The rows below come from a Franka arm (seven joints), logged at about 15 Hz.
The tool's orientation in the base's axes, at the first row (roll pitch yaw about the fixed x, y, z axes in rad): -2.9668 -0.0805 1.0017
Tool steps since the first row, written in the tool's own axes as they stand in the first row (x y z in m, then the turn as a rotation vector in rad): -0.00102 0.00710 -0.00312 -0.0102 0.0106 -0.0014; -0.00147 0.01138 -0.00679 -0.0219 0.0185 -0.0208; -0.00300 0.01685 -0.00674 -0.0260 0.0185 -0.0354; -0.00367 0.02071 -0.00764 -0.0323 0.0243 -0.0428; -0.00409 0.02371 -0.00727 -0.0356 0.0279 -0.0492; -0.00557 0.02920 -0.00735 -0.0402 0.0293 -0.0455; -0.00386 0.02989 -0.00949 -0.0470 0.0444 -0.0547; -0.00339 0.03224 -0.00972 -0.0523 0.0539 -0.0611; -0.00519 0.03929 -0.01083 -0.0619 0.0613 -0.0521; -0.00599 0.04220 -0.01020 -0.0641 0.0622 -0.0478; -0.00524 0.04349 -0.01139 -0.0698 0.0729 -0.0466; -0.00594 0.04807 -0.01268 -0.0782 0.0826 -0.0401; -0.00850 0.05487 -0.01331 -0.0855 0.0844 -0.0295
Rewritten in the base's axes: 0.00572 -0.00504 0.00175 0.0035 -0.0143 -0.0013; 0.00944 -0.00823 0.00457 0.0059 -0.0313 0.0154; 0.01319 -0.01234 0.00345 0.0052 -0.0371 0.0295; 0.01616 -0.01505 0.00361 0.0074 -0.0466 0.0352; 0.01841 -0.01690 0.00270 0.0093 -0.0523 0.0406; 0.02221 -0.02101 0.00171 0.0077 -0.0563 0.0364; 0.02393 -0.02027 0.00382 0.0176 -0.0713 0.0422; 0.02618 -0.02113 0.00368 0.0234 -0.0817 0.0464; 0.03123 -0.02648 0.00340 0.0235 -0.0921 0.0355; 0.03317 -0.02856 0.00222 0.0226 -0.0938 0.0310; 0.03477 -0.02879 0.00322 0.0284 -0.1039 0.0275; 0.03836 -0.03196 0.00364 0.0313 -0.1150 0.0188; 0.04275 -0.03774 0.00287 0.0278 -0.1203 0.0075
